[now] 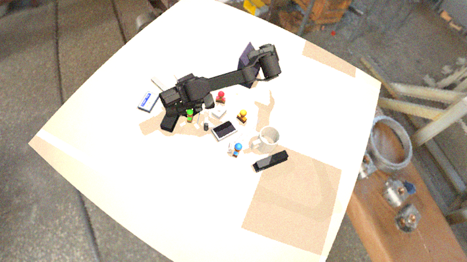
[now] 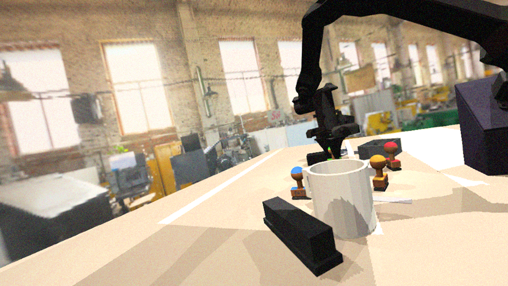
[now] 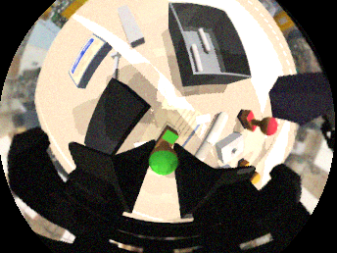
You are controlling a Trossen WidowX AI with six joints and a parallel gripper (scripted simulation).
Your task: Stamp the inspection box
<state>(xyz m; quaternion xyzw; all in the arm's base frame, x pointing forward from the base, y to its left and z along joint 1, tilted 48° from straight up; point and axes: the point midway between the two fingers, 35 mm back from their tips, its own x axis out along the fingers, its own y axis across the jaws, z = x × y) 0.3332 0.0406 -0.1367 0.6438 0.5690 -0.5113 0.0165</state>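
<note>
My gripper tip is now right at the green-knobbed stamp. Also, from my gripper tip: dark marker (3 cm behind, 6 cm to the left, 1 cm below); grey tray (12 cm behind, 9 cm to the right, 1 cm below); white card (1 cm behind, 2 cm below).
</note>
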